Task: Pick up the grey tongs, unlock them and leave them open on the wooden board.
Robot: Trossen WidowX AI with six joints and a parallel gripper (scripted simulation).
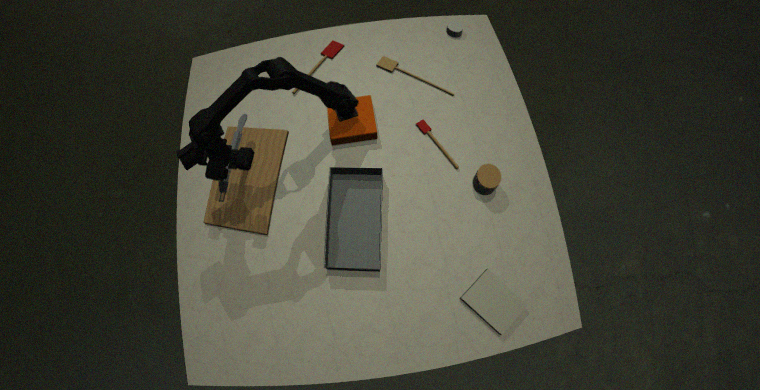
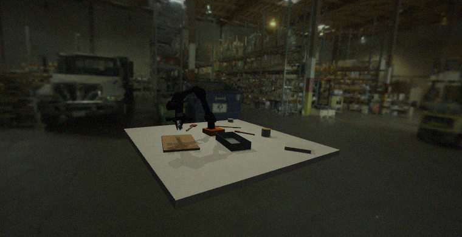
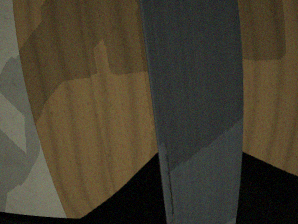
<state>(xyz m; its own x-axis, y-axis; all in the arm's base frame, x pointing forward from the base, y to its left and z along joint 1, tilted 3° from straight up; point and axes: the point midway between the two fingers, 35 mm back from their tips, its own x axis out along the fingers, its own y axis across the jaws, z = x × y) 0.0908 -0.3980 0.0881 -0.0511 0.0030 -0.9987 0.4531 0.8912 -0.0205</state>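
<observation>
Right now the wooden board is 90 mm below my gripper tip and 10 mm to the left of it. From my gripper tip the other things lie so: roasting tin: 310 mm to the left, 260 mm ahead, 70 mm below.
</observation>
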